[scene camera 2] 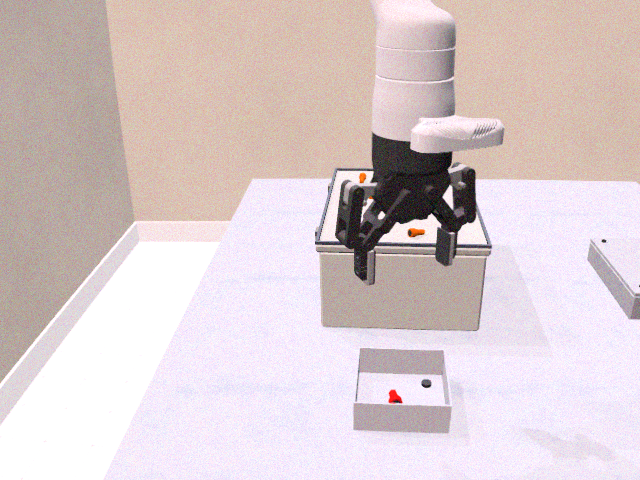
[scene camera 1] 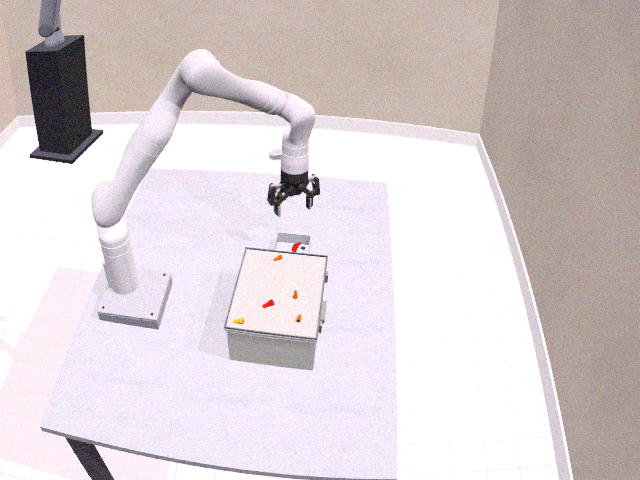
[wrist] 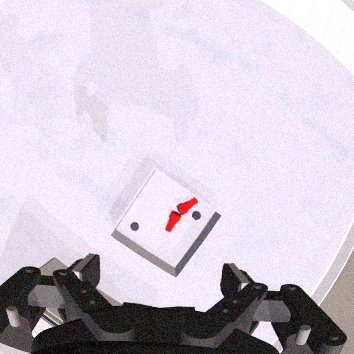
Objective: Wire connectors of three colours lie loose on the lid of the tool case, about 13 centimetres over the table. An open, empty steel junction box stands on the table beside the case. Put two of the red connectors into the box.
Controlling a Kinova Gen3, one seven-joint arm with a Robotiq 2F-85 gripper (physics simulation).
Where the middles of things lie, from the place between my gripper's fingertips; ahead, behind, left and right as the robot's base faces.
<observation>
Now: hand 1 cm to the right of the steel junction box (scene camera 2: 420,377) and 14 cm above it. From my hand the other things lie so: tool case (scene camera 2: 412,290): 4 cm ahead, 28 cm to the right, 10 cm below.
</observation>
